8 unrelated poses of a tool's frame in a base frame.
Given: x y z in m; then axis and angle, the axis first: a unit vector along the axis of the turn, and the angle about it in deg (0 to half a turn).
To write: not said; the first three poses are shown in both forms.
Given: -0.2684 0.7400 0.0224 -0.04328 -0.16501 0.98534 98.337
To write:
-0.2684 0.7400 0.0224
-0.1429 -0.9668 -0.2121
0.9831 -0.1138 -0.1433
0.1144 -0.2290 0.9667

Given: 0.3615 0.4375 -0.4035 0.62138 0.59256 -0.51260 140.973
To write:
0.3615 0.4375 -0.4035
-0.0908 0.9770 -0.1928
0.3315 -0.1529 -0.9310
-0.9391 -0.1484 -0.3100

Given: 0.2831 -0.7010 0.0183 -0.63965 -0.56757 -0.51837 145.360
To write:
0.2831 -0.7010 0.0183
-0.0770 0.9564 0.2818
0.3671 -0.2356 0.8999
0.9270 0.1727 -0.3330

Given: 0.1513 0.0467 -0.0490 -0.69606 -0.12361 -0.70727 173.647
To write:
0.1513 0.0467 -0.0490
-0.0278 0.2498 0.9679
0.0933 -0.9634 0.2513
0.9952 0.0973 0.0035

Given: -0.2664 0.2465 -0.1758 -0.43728 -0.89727 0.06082 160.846
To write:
-0.2664 0.2465 -0.1758
-0.5728 0.7430 -0.3461
0.7829 0.6210 0.0374
0.2427 -0.2496 -0.9374

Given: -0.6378 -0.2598 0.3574 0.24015 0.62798 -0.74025 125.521
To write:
-0.6378 -0.2598 0.3574
-0.4898 0.8409 0.2301
-0.3641 0.0425 -0.9304
-0.7922 -0.5395 0.2853

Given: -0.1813 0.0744 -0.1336 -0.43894 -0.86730 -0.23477 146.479
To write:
-0.1813 0.0744 -0.1336
-0.4804 0.8277 -0.2900
0.5684 0.5456 0.6158
0.6679 0.1310 -0.7326

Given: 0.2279 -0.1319 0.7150 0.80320 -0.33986 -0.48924 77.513
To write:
0.2279 -0.1319 0.7150
0.7219 0.2637 -0.6398
-0.6916 0.3067 -0.6539
0.0238 0.9145 0.4038

